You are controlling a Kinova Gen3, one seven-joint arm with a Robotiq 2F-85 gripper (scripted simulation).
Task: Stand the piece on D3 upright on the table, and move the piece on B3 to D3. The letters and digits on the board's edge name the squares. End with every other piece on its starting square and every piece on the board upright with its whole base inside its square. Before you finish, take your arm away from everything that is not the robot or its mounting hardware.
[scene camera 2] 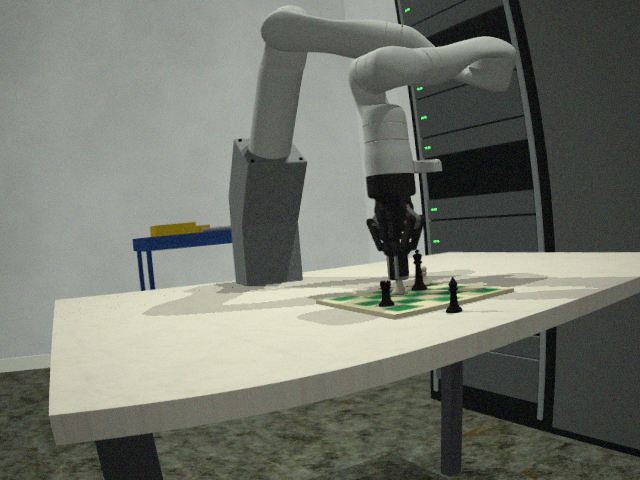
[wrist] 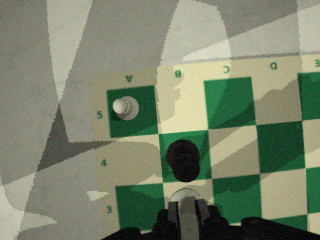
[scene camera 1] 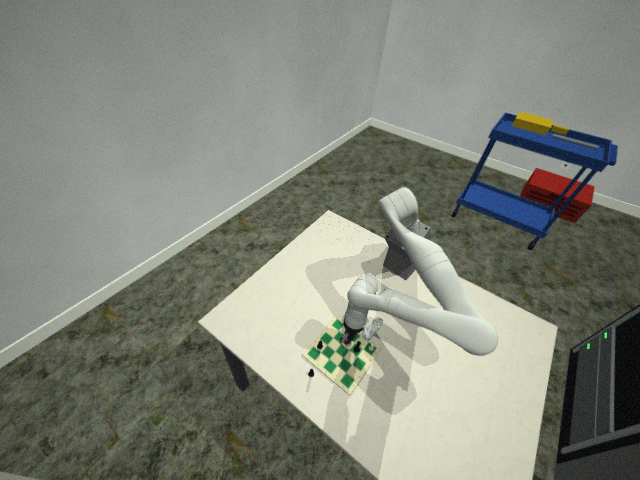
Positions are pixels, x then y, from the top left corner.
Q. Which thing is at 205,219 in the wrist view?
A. My gripper.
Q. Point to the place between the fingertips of my gripper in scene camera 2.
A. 398,280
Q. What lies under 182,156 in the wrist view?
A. A tall black piece.
